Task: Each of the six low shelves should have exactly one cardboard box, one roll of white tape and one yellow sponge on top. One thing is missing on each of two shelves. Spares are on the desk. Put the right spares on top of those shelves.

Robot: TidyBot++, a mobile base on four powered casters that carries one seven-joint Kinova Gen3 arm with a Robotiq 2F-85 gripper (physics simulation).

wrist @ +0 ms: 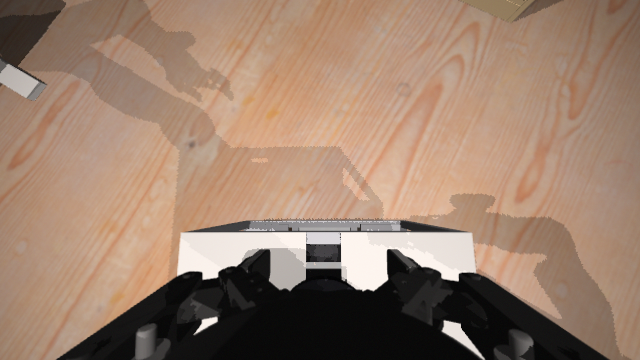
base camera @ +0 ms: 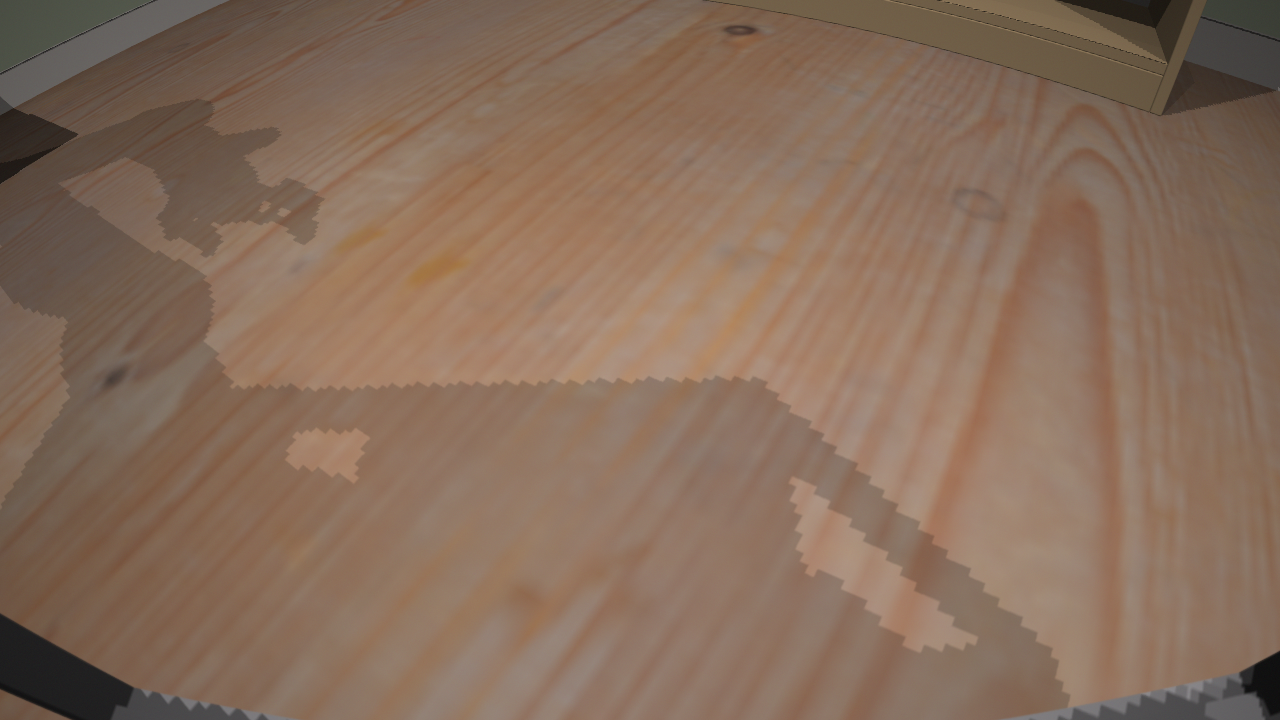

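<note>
My gripper (wrist: 327, 262) is open and empty in the wrist view, with its fingers wide apart above the white top of my own base. The lower part of a tan wooden shelf (base camera: 1029, 55) (wrist: 504, 9) shows at the top right of the base camera view, and a corner of it at the top edge of the wrist view. The gripper is well apart from it. The shelf's top is out of view. No cardboard box, white tape roll or yellow sponge shows in either view, and I cannot make out the desk.
A white block-like piece (wrist: 20, 80) juts in at the left edge of the wrist view, beside a dark area that I cannot identify. A pale skirting board (base camera: 98, 55) runs along the wall at the top left. Shadows of my base and arm lie across the wooden floor (base camera: 626, 223).
</note>
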